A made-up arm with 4 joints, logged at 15 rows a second.
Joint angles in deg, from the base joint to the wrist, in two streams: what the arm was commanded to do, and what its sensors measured. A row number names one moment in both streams.
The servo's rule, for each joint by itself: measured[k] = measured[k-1] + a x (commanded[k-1-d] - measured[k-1]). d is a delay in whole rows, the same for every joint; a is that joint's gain. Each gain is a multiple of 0.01, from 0.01 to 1. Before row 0 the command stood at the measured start. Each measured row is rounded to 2 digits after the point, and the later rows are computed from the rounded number. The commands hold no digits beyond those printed.
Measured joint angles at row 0: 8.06, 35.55, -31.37, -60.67
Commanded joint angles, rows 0 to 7: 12.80, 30.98, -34.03, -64.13; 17.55, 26.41, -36.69, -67.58; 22.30, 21.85, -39.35, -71.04; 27.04, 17.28, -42.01, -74.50; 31.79, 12.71, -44.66, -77.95; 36.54, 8.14, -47.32, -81.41; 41.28, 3.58, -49.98, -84.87; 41.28, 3.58, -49.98, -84.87
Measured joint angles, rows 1 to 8: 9.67, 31.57, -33.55, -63.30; 12.35, 27.08, -36.12, -66.55; 15.73, 22.53, -38.77, -69.96; 19.58, 17.96, -41.43, -73.41; 23.73, 13.39, -44.08, -76.86; 28.09, 8.82, -46.74, -80.32; 32.57, 4.26, -49.40, -83.78; 35.53, 3.67, -49.88, -84.61
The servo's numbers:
d 0
a 0.34 0.87 0.82 0.76

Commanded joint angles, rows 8 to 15: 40.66, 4.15, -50.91, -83.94; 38.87, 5.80, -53.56, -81.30; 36.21, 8.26, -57.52, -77.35; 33.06, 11.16, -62.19, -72.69; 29.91, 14.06, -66.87, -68.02; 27.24, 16.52, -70.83, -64.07; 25.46, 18.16, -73.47, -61.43; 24.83, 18.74, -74.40, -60.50
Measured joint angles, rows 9 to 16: 37.27, 4.09, -50.72, -84.10; 37.81, 5.58, -53.05, -81.97; 37.27, 7.91, -56.72, -78.46; 35.84, 10.74, -61.21, -74.07; 33.82, 13.63, -65.85, -69.47; 31.58, 16.14, -69.93, -65.37; 29.50, 17.90, -72.83, -62.38; 27.91, 18.63, -74.12, -60.95
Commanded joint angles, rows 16 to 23: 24.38, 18.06, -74.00, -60.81; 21.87, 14.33, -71.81, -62.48; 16.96, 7.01, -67.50, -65.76; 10.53, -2.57, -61.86, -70.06; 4.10, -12.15, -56.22, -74.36; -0.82, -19.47, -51.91, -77.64; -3.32, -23.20, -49.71, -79.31; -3.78, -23.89, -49.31, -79.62
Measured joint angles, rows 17 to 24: 26.71, 18.13, -74.02, -60.84; 25.06, 14.82, -72.21, -62.09; 22.31, 8.03, -68.35, -64.88; 18.30, -1.19, -63.03, -68.82; 13.47, -10.73, -57.45, -73.03; 8.61, -18.33, -52.91, -76.53; 4.55, -22.57, -50.29, -78.64; 1.72, -23.72, -49.49, -79.38
